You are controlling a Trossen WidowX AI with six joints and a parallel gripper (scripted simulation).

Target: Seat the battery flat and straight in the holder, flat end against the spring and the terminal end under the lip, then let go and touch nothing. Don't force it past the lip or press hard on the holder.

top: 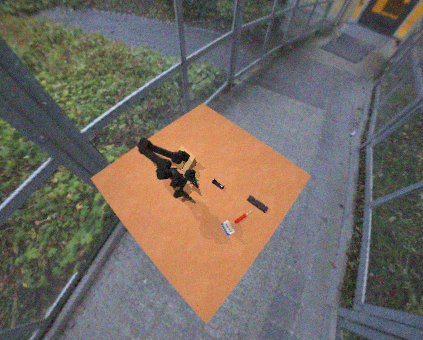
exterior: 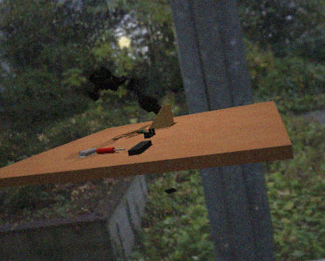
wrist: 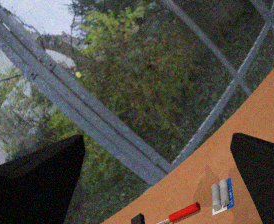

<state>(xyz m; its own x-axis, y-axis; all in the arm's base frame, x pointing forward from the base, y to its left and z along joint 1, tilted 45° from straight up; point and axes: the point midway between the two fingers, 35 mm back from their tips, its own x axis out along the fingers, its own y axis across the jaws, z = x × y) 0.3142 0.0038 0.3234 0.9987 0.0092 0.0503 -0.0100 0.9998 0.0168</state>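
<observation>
Right now the battery is 31 cm below my gripper tip, 18 cm behind it and 15 cm to the left of it. The rest, counted from my gripper tip: red-handled screwdriver: 31 cm below, 28 cm ahead, 20 cm to the left.
</observation>
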